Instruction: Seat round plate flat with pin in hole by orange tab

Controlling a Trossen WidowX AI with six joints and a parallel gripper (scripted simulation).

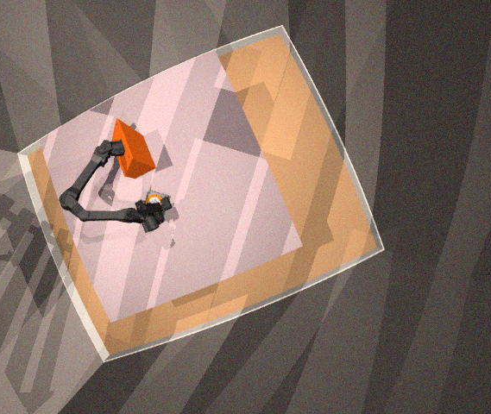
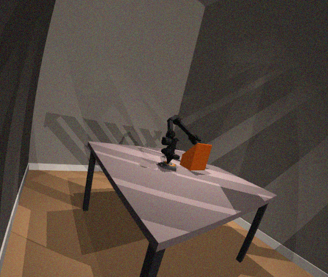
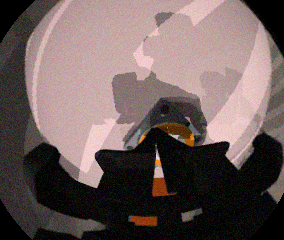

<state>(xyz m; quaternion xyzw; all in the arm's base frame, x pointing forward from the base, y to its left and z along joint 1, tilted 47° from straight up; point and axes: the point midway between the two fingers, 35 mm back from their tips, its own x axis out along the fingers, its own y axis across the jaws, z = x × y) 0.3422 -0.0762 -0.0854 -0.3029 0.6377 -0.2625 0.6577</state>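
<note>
The round plate is 20 mm to the right of my gripper tip, 20 mm behind it and 10 mm below it.
</note>
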